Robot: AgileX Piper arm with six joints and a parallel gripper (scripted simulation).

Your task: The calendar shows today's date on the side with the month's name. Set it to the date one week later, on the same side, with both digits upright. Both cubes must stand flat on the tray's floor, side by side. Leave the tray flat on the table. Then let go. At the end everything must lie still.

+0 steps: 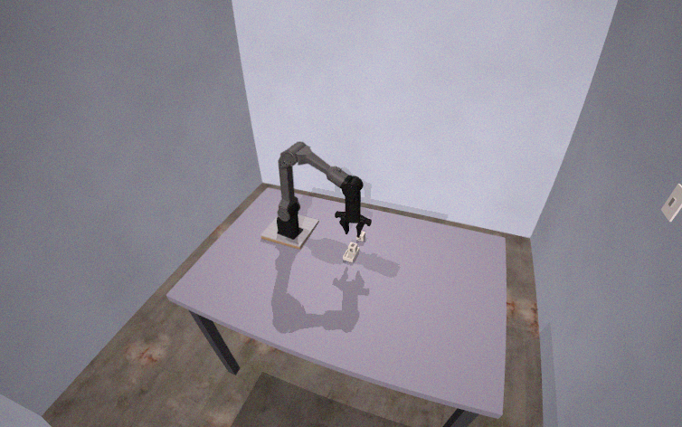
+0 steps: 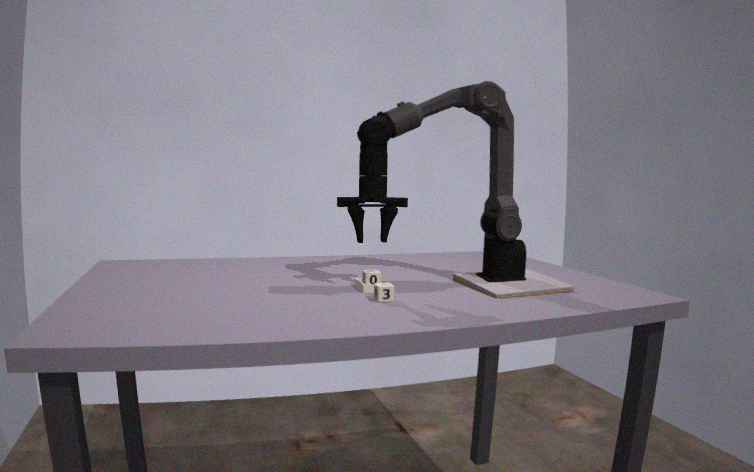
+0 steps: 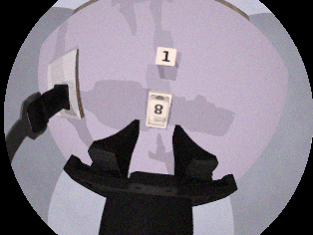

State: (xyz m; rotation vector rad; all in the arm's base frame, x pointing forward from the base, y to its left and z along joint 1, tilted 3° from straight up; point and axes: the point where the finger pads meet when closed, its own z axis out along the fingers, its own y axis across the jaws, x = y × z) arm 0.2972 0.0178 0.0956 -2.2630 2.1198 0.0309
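Right now my hand is 8 cm above the cream cube. Also, from my hand: tray: 2 cm to the right, 10 cm below.
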